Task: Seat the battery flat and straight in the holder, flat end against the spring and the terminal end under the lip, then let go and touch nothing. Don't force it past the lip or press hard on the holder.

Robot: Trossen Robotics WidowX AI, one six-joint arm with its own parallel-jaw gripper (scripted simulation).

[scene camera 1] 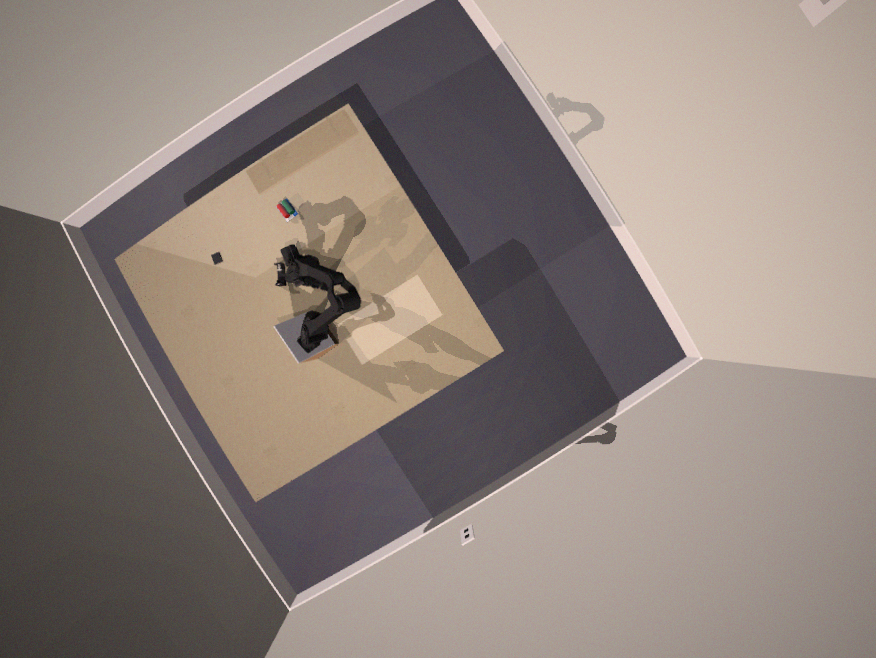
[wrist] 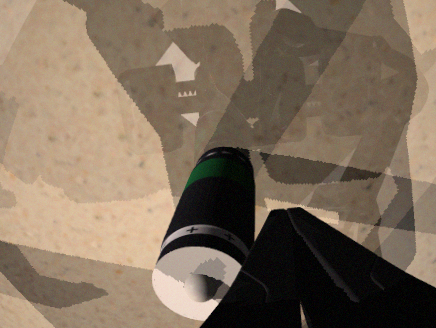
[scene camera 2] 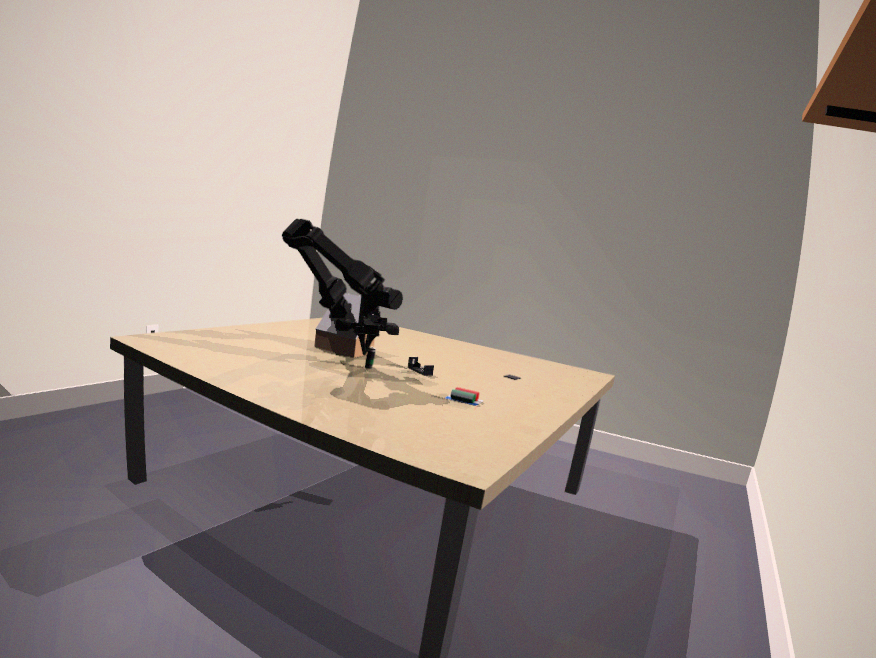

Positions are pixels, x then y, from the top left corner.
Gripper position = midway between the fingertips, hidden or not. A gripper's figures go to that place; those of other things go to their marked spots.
Scene:
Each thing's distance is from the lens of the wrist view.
my gripper [wrist: 285, 222]: 0.10 m
battery [wrist: 212, 230]: 0.08 m

